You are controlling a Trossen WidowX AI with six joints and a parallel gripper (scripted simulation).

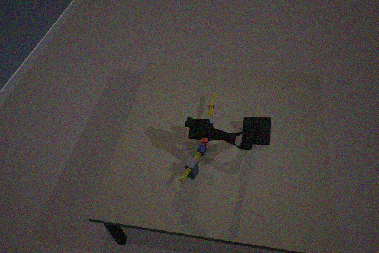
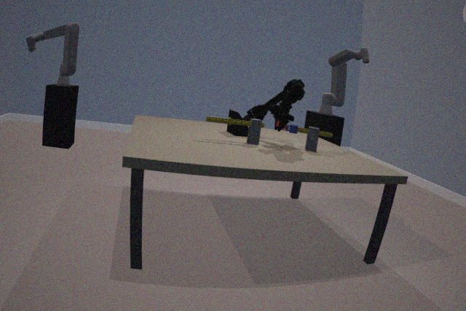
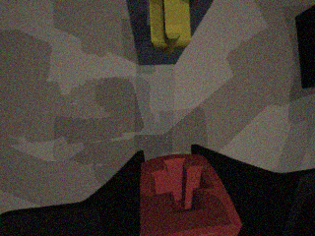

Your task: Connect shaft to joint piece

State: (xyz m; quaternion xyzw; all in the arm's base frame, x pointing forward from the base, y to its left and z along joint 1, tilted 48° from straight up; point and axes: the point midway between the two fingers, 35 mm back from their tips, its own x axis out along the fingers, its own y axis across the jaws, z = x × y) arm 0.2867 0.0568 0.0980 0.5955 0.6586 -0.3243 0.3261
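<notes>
Now: gripper tip 2 cm to the right of the red square joint piece and 3 cm below it.
</notes>
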